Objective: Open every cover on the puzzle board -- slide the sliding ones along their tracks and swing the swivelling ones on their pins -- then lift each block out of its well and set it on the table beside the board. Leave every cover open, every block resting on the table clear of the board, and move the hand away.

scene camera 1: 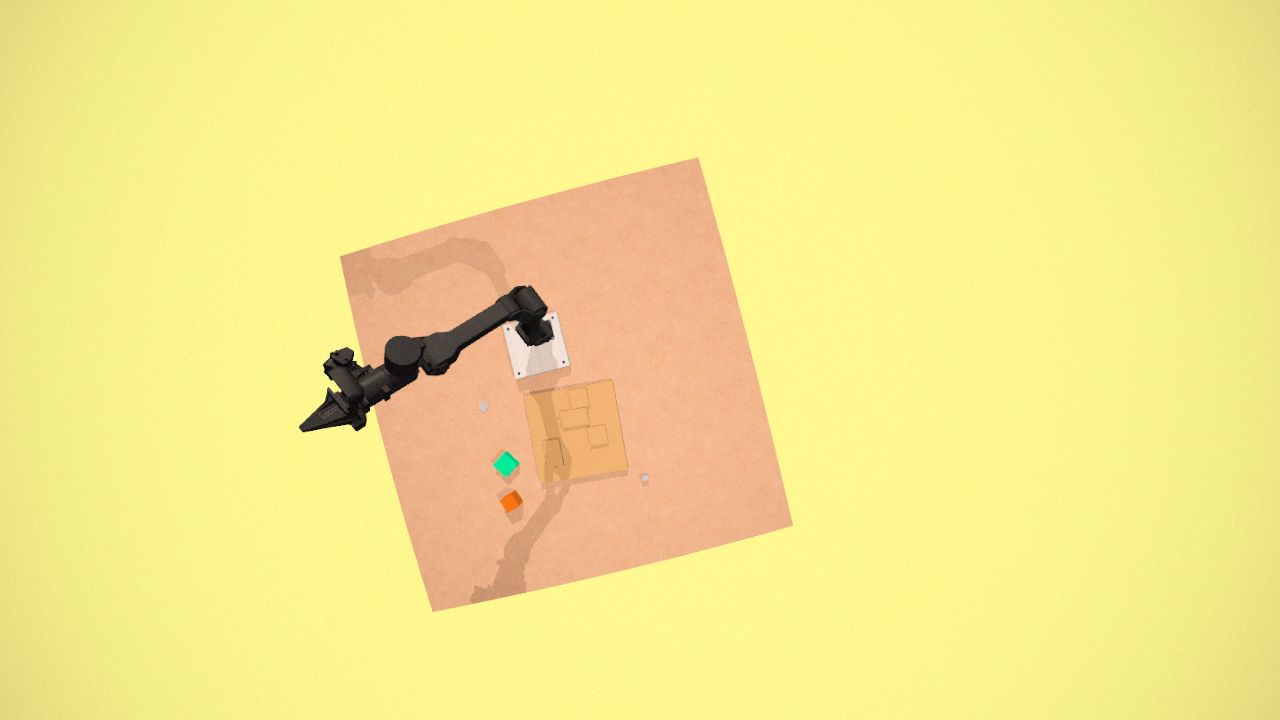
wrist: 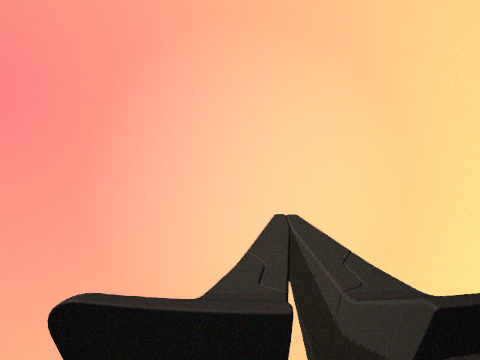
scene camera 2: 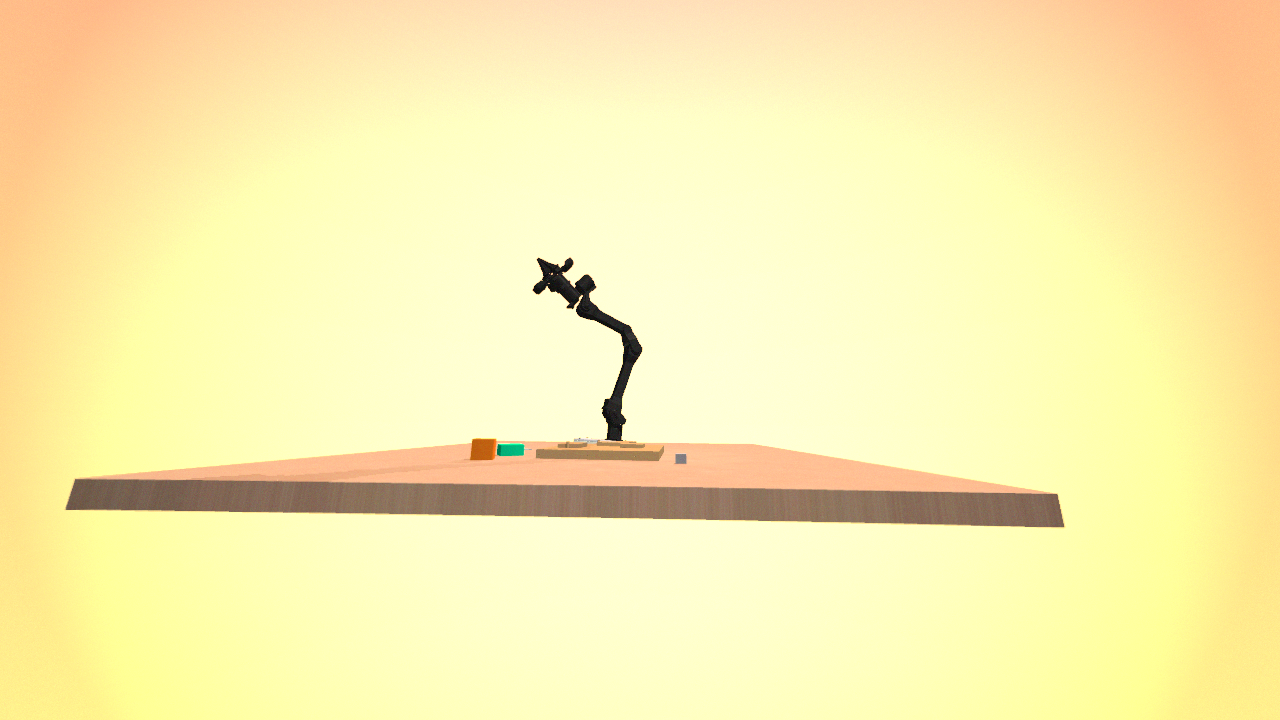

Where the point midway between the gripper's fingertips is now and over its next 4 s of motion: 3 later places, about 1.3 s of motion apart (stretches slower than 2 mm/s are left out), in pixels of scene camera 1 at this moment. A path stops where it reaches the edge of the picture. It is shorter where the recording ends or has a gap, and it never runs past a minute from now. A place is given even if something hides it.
The gripper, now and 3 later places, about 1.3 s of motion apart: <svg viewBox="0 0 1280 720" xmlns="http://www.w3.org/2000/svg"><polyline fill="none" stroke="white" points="300,429 374,499 470,515 550,484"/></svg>
